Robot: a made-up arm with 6 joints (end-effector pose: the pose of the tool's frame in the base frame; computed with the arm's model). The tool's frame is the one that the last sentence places.
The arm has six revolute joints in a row. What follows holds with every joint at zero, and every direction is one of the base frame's. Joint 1 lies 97.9 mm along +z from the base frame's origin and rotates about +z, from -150 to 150 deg. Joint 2 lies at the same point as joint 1 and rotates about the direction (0.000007, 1, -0.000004), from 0 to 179.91 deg. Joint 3 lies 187.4 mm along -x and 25.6 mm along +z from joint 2 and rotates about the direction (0.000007, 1, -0.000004), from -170 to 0 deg. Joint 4 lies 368.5 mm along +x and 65 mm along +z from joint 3 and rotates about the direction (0.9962, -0.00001, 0.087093), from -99.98 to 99.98 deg. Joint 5 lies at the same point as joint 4 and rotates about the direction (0.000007, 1, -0.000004), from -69.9 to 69.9 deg. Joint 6 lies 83.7 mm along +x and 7.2 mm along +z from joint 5 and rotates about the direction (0.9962, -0.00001, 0.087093), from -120 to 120 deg. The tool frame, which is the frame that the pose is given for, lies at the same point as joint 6; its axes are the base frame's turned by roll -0.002, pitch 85.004 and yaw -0.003 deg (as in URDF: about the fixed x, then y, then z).
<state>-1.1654 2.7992 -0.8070 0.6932 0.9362 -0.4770</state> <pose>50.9 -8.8 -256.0 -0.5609 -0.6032 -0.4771 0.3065</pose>
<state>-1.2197 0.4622 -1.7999 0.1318 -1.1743 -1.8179</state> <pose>-80.3 189.6 621.3 0.1832 -0.4571 -0.8649 0.0971</pose>
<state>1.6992 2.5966 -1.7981 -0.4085 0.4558 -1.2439</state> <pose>-51.0 509.8 -120.4 -0.9705 -0.0647 -0.0765 0.2192</pose>
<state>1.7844 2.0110 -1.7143 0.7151 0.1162 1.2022</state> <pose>-123.9 540.5 186.3 -0.0294 -0.8033 -0.5628 0.1927</pose>
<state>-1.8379 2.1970 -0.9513 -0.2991 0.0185 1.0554</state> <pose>-90.8 -329.8 -171.3 0.9442 0.2645 -0.1032 0.1667</pose>
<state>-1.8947 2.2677 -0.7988 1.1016 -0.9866 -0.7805</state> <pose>-148.9 -247.3 -174.5 -0.7843 -0.3468 0.5067 0.0885</pose>
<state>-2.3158 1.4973 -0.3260 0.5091 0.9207 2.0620</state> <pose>-102.8 -159.6 -99.7 -0.6590 0.7041 -0.1880 0.1861</pose>
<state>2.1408 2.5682 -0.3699 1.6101 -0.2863 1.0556</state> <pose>38.6 -16.5 -227.1 0.2104 0.9296 -0.0798 0.2918</pose>
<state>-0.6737 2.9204 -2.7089 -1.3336 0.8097 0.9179</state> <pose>446.1 -431.8 78.9 0.3478 0.7115 -0.5247 0.3122</pose>
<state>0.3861 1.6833 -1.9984 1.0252 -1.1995 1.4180</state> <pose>385.5 84.5 506.6 0.3884 -0.2358 0.7984 0.3951</pose>
